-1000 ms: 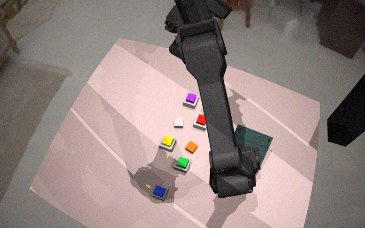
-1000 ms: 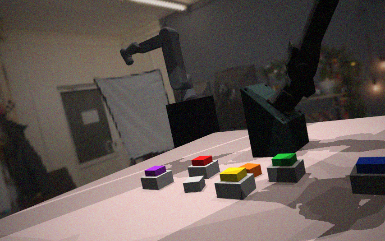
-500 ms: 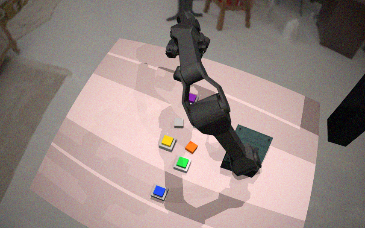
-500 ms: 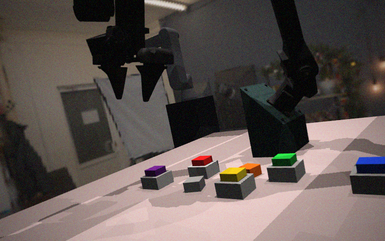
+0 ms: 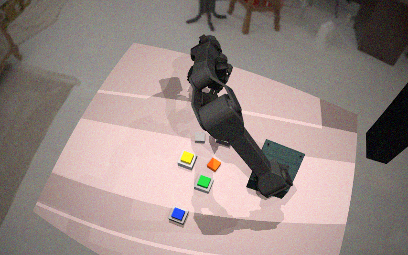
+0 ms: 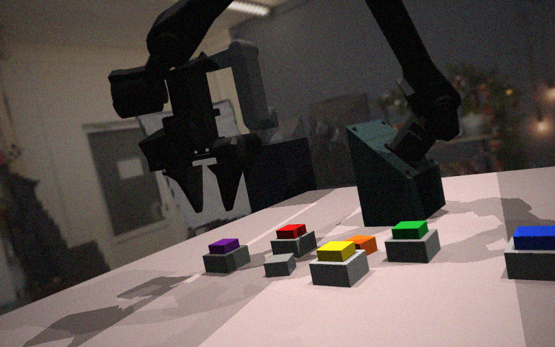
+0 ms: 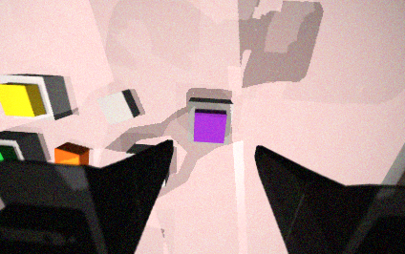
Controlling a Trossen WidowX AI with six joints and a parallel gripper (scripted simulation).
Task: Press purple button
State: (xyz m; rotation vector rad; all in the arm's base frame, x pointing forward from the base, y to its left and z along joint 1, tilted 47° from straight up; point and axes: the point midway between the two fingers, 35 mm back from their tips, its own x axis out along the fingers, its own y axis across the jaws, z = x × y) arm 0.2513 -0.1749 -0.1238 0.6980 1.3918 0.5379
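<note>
Now: gripper tip 50 mm above the purple button. Round my gripper tip: red button: 70 mm behind, 80 mm to the left, 50 mm below; then yellow button: 30 mm ahead, 200 mm to the left, 50 mm below; then grey block: 10 mm ahead, 110 mm to the left, 80 mm below.
</note>
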